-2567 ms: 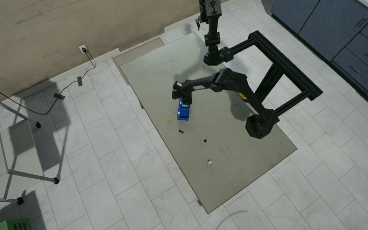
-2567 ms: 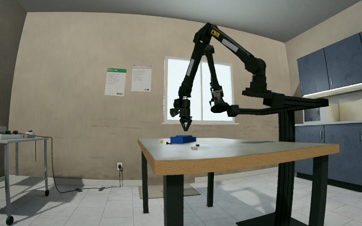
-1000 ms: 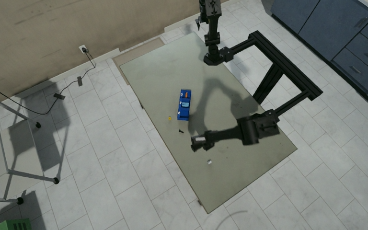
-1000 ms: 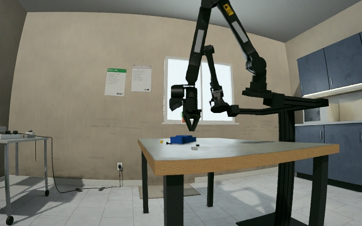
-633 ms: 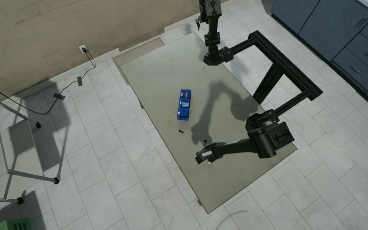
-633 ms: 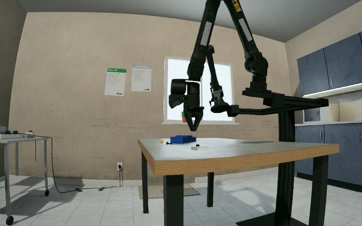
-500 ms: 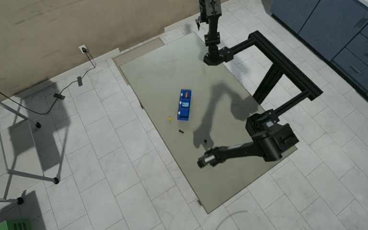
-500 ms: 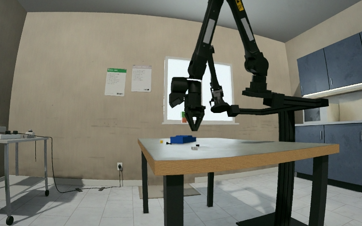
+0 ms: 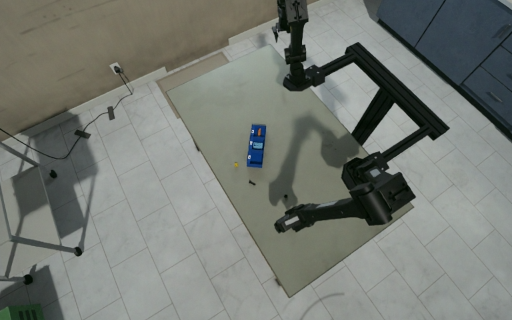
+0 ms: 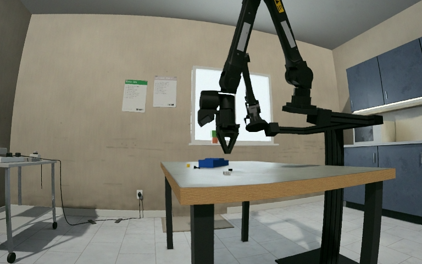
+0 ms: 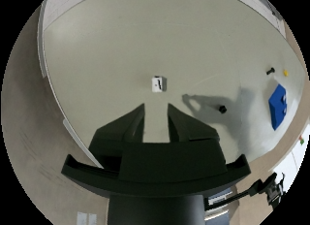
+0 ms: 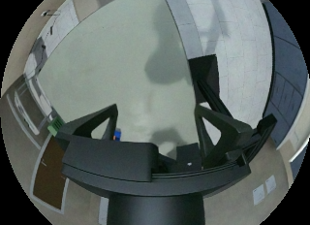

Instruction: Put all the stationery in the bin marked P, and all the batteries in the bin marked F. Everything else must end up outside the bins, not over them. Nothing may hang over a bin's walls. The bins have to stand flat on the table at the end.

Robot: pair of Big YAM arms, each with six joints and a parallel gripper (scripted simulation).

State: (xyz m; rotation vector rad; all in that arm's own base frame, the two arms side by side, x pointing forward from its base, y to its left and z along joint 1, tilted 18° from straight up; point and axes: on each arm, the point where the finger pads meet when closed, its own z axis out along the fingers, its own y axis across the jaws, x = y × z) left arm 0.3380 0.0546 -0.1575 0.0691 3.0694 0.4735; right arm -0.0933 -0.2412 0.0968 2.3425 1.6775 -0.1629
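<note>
Right now my left hand is 70 mm above the silver piece. Also, from my left hand: black pen-like piece (290 mm to the right, 90 mm ahead, 70 mm below); yellow piece (420 mm to the right, 130 mm ahead, 70 mm below); blue three-compartment bin row (480 mm to the right, 60 mm below, 20 mm behind).
</note>
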